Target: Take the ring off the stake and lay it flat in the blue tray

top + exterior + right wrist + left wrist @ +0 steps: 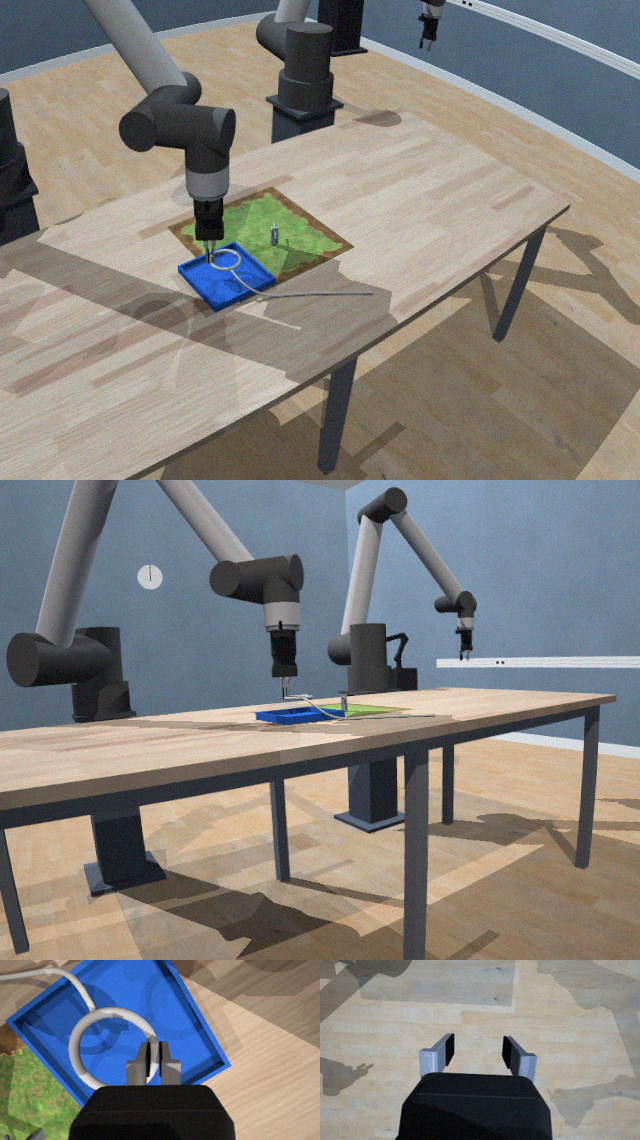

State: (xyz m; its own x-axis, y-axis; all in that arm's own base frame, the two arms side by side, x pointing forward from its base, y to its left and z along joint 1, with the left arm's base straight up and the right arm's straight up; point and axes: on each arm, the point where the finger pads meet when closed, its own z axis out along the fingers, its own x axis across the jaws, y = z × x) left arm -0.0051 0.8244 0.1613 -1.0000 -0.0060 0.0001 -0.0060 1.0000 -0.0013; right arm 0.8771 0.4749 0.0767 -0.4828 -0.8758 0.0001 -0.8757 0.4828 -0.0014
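Right now my right hand is 2 cm short of the blue tray, 3 cm to the right of it and 7 cm above it. The rest, counted from my right hand: mat 9 cm behind, 20 cm to the left, 9 cm below; grey stake 4 cm behind, 22 cm to the left, 5 cm below; grey ring 2 cm ahead, 3 cm to the left, 1 cm below.
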